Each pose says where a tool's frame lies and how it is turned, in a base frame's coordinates. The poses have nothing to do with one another.
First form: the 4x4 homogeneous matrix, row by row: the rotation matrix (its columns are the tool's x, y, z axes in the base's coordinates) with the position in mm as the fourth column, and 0 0 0 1 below. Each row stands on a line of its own.
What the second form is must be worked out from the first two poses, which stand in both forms.
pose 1, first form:
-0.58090 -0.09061 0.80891 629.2
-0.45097 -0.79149 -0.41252 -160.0
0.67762 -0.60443 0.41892 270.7
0 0 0 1
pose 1, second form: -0.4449 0.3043 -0.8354 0.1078 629.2 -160.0 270.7
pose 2, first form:
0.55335 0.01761 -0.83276 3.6
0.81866 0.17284 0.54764 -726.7
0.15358 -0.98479 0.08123 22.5
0 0 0 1
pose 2, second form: -0.5699 -0.3668 0.2979 0.6722 3.6 -726.7 22.5
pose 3, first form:
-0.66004 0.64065 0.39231 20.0
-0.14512 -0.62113 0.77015 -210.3
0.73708 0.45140 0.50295 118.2
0 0 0 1
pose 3, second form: -0.3384 -0.3660 -0.8343 0.2355 20.0 -210.3 118.2
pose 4, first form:
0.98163 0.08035 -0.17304 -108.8
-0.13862 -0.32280 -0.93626 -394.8
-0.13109 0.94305 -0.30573 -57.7
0 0 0 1
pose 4, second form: 0.8078 -0.0180 -0.0941 0.5816 -108.8 -394.8 -57.7
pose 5, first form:
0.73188 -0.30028 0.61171 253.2
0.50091 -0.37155 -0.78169 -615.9
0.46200 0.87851 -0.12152 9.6
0 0 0 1
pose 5, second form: 0.7458 0.0673 0.3599 0.5565 253.2 -615.9 9.6
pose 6, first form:
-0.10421 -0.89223 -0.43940 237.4
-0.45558 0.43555 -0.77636 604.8
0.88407 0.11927 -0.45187 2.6
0 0 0 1
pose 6, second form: 0.4775 -0.7056 0.2328 0.4689 237.4 604.8 2.6
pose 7, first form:
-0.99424 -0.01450 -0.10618 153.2
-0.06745 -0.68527 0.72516 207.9
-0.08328 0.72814 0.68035 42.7
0 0 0 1
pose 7, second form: 0.0517 -0.3964 -0.9165 0.0144 153.2 207.9 42.7
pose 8, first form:
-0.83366 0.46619 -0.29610 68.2
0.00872 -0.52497 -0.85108 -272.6
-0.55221 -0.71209 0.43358 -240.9
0 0 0 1
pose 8, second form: 0.2538 0.4677 -0.8355 0.1369 68.2 -272.6 -240.9
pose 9, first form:
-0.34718 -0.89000 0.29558 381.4
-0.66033 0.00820 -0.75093 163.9
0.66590 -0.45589 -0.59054 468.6
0 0 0 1
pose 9, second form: 0.5557 -0.6975 0.4326 0.1327 381.4 163.9 468.6
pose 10, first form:
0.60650 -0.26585 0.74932 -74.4
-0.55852 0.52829 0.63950 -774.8
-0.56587 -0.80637 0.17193 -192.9
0 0 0 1
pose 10, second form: -0.4760 0.4330 -0.0964 0.7594 -74.4 -774.8 -192.9
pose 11, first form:
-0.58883 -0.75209 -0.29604 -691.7
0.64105 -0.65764 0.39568 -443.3
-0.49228 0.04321 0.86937 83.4
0 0 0 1
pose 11, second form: -0.2233 0.1243 0.8826 0.3946 -691.7 -443.3 83.4
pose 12, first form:
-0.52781 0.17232 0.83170 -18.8
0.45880 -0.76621 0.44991 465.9
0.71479 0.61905 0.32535 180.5
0 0 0 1
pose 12, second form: 0.4778 0.3302 0.8092 0.0885 -18.8 465.9 180.5
